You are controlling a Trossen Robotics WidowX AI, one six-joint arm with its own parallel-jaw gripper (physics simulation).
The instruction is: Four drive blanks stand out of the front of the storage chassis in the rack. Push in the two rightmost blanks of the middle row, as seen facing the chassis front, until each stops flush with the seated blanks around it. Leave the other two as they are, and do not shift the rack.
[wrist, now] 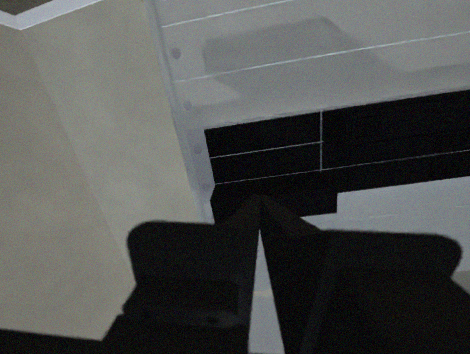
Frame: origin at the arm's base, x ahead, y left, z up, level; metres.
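Seen in the pictures: gripper, fingertip midpoint: [258, 201].
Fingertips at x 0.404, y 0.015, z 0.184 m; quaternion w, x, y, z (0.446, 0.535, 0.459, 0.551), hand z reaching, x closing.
Observation:
Offsets run from my fingertips to a thing's top centre. "spot": to the spot under its first point.
The storage chassis front @(spot: dx +0.071, dy +0.147, dz +0.016 m) [400, 162] is a dark band of blanks with thin pale seams, running from centre to the right edge in the wrist view. In its left column, the top blank @(dx +0.132, dy +0.015, dz -0.016 m) [265, 136] and the middle blank @(dx +0.132, dy +0.015, dz +0.012 m) [265, 161] look level with each other. Below them a dark blank @(spot: dx +0.037, dy +0.054, dz +0.026 m) [320, 199] stands out, its end reaching over the pale panel. Right of the vertical seam, no seam shows between the upper two rows. My gripper [258, 201] is shut and empty, its tips in front of the lower-left blank; contact cannot be told. The tips hide part of that blank.
The rack's pale upper panels @(spot: dx +0.087, dy +0.056, dz -0.060 m) [300, 95] carry a soft shadow. Its left rail @(spot: dx +0.088, dy -0.054, dz -0.047 m) [192, 127] has round holes. A pale panel [410, 202] lies below the chassis. A beige wall [75, 165] is at the left, with white trim [57, 17] at the top left.

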